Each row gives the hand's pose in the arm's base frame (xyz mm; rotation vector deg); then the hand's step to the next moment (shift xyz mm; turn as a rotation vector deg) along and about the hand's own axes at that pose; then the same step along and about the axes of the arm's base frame.
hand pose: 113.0 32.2 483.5 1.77 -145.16 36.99
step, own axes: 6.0 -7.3 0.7 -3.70 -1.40 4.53
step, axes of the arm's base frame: -4.5 -6.2 5.6 1.22 -3.67 -4.61
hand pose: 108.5 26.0 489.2 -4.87 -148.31 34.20
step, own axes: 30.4 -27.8 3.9 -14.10 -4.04 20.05
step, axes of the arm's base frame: -27.4 -21.7 22.2 3.28 -13.92 -20.31
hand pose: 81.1 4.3 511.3 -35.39 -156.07 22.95
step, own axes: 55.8 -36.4 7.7 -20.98 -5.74 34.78
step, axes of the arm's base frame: -63.9 -7.6 18.8 3.18 -21.45 -34.82
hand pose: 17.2 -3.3 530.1 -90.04 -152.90 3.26
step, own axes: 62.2 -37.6 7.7 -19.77 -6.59 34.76
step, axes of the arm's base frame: -63.4 36.1 -4.5 1.86 -20.81 -34.73
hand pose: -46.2 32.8 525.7 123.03 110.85 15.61
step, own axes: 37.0 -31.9 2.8 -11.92 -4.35 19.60
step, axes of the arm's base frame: -25.5 39.7 -12.9 0.36 -12.44 -19.76
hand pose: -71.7 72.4 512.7 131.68 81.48 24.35
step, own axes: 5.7 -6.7 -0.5 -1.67 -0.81 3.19
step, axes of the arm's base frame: -2.9 7.9 -2.6 0.10 -1.74 -3.25
